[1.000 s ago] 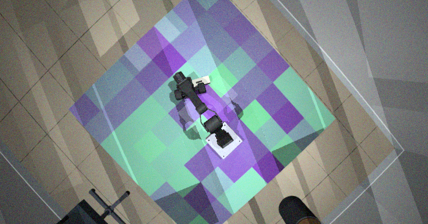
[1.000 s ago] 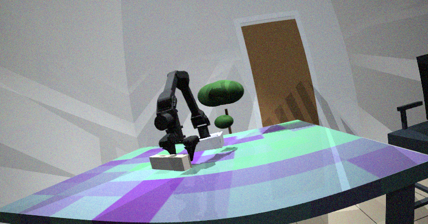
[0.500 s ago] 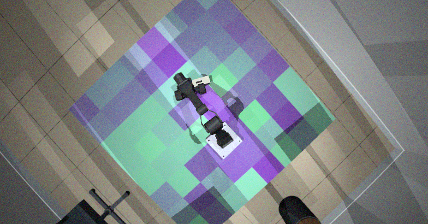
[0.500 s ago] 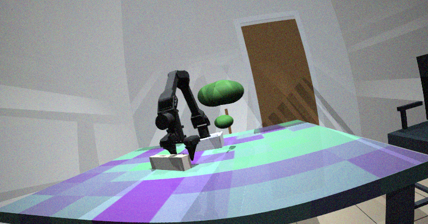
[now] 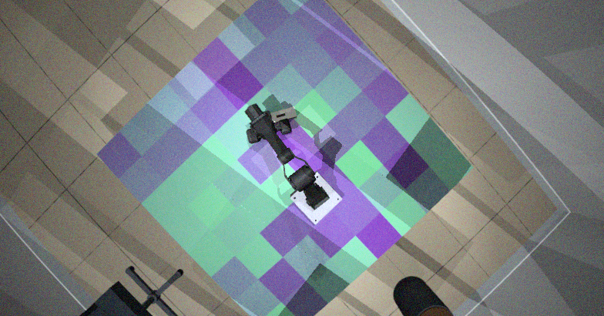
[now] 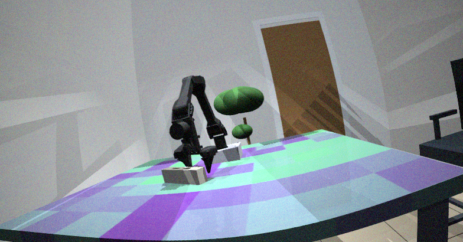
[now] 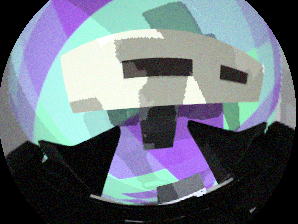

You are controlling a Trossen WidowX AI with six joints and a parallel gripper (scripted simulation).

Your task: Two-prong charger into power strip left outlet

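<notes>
Right now my gripper tip is 2 cm short of the charger, 2 cm to the left of it and 1 cm below it.
</notes>
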